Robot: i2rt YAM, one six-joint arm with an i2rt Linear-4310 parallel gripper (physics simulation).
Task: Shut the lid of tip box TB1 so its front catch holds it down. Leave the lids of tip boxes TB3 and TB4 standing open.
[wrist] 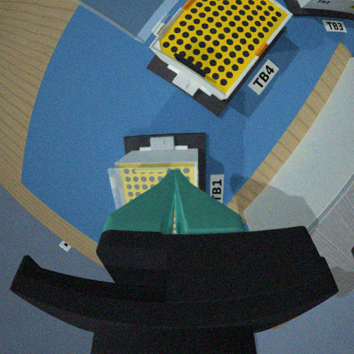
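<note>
Tip box TB1 (157, 157) stands below the middle of the wrist view on a dark base (201, 145), its pale front catch (162, 143) towards the top. Its clear lid (115, 182) lies over the yellow, holed top, which looks paler through it, and sticks out a little at the left. Whether it is fully down or caught is unclear. My gripper (174, 176) is shut and empty, its green fingertips over the lid; contact cannot be told. The fingers hide TB1's rear part. Tip box TB4 (220, 37) shows its yellow top uncovered, its clear lid (132, 15) open.
Part of tip box TB3 (325, 6) shows at the top right corner; its lid cannot be made out. The boxes stand on a blue mat (75, 125) with a wooden border (30, 45). A pale grey surface (300, 165) lies at the right. A small white piece (65, 245) is at the lower left.
</note>
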